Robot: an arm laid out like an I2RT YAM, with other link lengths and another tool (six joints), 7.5 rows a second.
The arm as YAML. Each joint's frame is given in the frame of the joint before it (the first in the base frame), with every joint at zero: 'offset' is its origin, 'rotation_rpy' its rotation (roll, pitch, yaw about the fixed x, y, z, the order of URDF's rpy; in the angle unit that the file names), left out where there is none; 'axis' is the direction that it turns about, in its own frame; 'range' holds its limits. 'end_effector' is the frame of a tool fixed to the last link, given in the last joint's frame.
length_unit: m
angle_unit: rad
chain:
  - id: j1
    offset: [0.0, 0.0, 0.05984]
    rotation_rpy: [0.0, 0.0, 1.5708]
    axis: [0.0, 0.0, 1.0]
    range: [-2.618, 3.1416]
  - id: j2
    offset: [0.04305, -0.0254, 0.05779]
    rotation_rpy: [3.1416, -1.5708, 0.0]
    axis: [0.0, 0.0, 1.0]
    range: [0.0, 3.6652]
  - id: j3
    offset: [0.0, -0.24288, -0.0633]
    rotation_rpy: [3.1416, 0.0, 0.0]
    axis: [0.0, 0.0, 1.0]
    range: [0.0, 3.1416]
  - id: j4
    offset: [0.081, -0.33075, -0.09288]
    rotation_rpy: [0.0, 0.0, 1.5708]
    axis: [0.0, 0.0, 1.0]
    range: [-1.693, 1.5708]
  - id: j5
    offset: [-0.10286, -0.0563, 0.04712]
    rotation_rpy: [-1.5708, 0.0, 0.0]
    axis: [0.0, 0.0, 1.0]
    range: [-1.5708, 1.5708]
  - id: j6
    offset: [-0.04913, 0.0, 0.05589]
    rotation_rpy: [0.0, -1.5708, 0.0]
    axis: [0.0, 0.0, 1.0]
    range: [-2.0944, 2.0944]
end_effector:
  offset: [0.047, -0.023, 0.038]
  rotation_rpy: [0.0, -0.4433, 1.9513]
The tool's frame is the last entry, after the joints.
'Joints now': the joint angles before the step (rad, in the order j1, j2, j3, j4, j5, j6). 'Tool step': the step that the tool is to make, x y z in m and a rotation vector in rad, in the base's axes. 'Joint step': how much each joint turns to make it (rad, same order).
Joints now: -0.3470, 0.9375, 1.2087, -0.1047, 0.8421, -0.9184
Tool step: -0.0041, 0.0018, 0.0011, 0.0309, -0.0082, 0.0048
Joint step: -0.0003, -0.0026, 0.0268, -0.0683, -0.0003, 0.0484
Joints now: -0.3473, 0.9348, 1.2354, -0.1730, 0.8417, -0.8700
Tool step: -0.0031, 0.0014, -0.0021, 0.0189, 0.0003, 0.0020
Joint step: 0.0001, -0.0082, 0.0045, -0.0393, 0.0001, 0.0267
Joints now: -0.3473, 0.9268, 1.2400, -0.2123, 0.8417, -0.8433
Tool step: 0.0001, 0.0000, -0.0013, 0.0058, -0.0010, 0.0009
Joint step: -0.0002, -0.0001, 0.0002, -0.0079, -0.0005, 0.0088
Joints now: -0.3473, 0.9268, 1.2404, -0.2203, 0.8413, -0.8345
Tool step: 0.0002, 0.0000, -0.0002, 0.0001, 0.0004, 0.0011
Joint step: 0.0002, 0.0000, -0.0005, 0.0000, -0.0009, 0.0001
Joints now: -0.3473, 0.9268, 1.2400, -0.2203, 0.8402, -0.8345
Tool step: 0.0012, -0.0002, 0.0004, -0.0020, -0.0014, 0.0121
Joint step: -0.0001, 0.0000, -0.0001, 0.0023, -0.0123, -0.0004
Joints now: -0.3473, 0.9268, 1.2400, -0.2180, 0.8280, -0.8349
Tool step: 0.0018, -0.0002, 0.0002, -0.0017, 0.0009, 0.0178
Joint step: 0.0001, 0.0001, 0.0001, -0.0001, -0.0178, -0.0003
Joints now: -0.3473, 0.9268, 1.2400, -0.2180, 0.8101, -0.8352
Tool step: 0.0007, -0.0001, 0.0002, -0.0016, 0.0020, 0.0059
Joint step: 0.0001, 0.0004, 0.0002, 0.0006, -0.0060, -0.0023
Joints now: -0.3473, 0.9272, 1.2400, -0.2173, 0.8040, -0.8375
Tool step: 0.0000, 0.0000, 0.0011, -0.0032, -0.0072, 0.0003
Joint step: 0.0000, -0.0001, -0.0001, 0.0084, -0.0004, -0.0008
